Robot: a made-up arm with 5 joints.
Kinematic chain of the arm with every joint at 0, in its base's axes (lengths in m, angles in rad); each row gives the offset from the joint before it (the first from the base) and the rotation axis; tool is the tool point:
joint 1: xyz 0 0 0.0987 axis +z
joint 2: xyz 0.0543 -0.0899 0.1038 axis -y
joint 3: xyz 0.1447 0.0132 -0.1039 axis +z
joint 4: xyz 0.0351 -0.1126 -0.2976 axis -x
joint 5: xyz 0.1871 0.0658 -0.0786 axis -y
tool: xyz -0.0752 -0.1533 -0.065
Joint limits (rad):
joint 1: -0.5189..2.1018
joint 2: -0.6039..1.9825
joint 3: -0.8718..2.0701
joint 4: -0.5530..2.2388
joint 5: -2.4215..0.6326
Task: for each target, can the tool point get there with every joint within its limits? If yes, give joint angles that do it. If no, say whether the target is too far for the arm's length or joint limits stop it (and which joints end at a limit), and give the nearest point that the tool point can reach.
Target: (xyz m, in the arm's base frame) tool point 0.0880 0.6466 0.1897
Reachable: yes | joints 1.8889 0.8959 0.2308 0.6896 -0.4866
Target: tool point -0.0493 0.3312 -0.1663
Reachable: yes | joints 1.6297 -0.1480 1.4391 1.3782 -1.0928
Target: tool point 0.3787 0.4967 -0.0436
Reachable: yes | joints 1.1503 0.2574 0.8624 1.1913 0.2217
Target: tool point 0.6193 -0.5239 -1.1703
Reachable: no: too far | nearest point 0.3110 -0.2631 -0.4322 | short by 0.841 m
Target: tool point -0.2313 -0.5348 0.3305
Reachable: no: joint limits stop it (at a limit: joint 1, joint 2, joint 5) | nearest point 0.0102 -0.4483 0.4167 | short by 0.271 m
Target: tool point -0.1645 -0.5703 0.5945
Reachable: no: joint limits stop it (at a limit: joint 1, joint 2, joint 5) | nearest point 0.0026 -0.4688 0.5687 | short by 0.197 m
